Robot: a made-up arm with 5 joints.
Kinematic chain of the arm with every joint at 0, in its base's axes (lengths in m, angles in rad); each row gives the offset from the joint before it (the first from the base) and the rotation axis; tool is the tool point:
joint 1: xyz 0 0 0.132 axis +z
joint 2: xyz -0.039 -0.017 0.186 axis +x
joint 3: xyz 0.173 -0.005 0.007 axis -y
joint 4: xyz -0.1 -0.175 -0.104 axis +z
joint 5: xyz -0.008 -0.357 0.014 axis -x
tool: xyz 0 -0.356 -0.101
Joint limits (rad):
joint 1: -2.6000..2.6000
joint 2: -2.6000..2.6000
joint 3: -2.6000..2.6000
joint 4: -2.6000..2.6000
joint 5: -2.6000..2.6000
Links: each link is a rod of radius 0.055 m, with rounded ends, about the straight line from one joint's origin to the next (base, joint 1, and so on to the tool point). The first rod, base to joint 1, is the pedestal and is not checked.
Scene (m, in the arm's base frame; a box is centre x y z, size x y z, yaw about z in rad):
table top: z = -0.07
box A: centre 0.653 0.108 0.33 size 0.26 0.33 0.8 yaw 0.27
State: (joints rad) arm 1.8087 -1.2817 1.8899 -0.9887 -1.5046
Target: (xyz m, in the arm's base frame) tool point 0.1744 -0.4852 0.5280
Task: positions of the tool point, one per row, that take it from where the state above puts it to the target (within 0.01 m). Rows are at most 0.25 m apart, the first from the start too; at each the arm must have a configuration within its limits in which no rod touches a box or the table.
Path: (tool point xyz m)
1: 0.1527 0.6199 0.6016
2: 0.1695 0.5053 0.6278
3: 0.1550 0.3777 0.6479
4: 0.1081 0.2475 0.6467
5: 0.2439 0.1824 0.6644
6: 0.3479 0.0477 0.6641
7: 0.3832 -0.1369 0.6414
8: 0.3256 -0.3315 0.5952
9: 0.1744 -0.4852 0.5280

